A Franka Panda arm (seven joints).
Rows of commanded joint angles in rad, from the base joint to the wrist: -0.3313 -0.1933 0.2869 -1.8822 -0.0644 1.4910 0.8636; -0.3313 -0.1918 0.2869 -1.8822 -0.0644 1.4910 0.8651; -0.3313 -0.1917 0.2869 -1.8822 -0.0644 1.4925 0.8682; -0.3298 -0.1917 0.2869 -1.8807 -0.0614 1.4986 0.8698; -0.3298 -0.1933 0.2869 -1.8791 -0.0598 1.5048 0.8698; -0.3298 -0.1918 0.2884 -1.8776 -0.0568 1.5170 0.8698; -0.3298 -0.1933 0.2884 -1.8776 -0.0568 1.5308 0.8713; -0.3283 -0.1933 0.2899 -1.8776 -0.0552 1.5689 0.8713; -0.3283 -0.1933 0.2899 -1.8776 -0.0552 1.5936 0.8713; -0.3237 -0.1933 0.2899 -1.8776 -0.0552 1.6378 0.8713; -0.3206 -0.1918 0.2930 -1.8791 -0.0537 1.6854 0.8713; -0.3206 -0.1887 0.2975 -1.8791 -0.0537 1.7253 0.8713; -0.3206 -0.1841 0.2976 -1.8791 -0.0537 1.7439 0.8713; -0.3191 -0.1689 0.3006 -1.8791 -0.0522 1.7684 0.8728; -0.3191 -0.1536 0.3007 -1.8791 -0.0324 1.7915 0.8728; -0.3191 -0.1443 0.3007 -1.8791 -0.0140 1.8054 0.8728; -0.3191 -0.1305 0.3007 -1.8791 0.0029 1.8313 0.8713
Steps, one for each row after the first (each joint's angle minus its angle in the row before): 0.0000 0.0015 0.0000 0.0000 0.0000 0.0000 0.0015; 0.0000 0.0001 0.0000 0.0000 0.0000 0.0015 0.0031; 0.0015 0.0000 0.0000 0.0015 0.0030 0.0061 0.0016; 0.0000 -0.0016 0.0000 0.0016 0.0016 0.0062 0.0000; 0.0000 0.0015 0.0015 0.0015 0.0030 0.0122 0.0000; 0.0000 -0.0015 0.0000 0.0000 0.0000 0.0138 0.0015; 0.0015 0.0000 0.0015 0.0000 0.0016 0.0381 0.0000; 0.0000 0.0000 0.0000 0.0000 0.0000 0.0247 0.0000; 0.0046 0.0000 0.0000 0.0000 0.0000 0.0442 0.0000; 0.0031 0.0015 0.0031 -0.0015 0.0015 0.0476 0.0000; 0.0000 0.0031 0.0045 0.0000 0.0000 0.0399 0.0000; 0.0000 0.0046 0.0001 0.0000 0.0000 0.0186 0.0000; 0.0015 0.0152 0.0030 0.0000 0.0015 0.0245 0.0015; 0.0000 0.0153 0.0001 0.0000 0.0198 0.0231 0.0000; 0.0000 0.0093 0.0000 0.0000 0.0184 0.0139 0.0000; 0.0000 0.0138 0.0000 0.0000 0.0169 0.0259 -0.0015
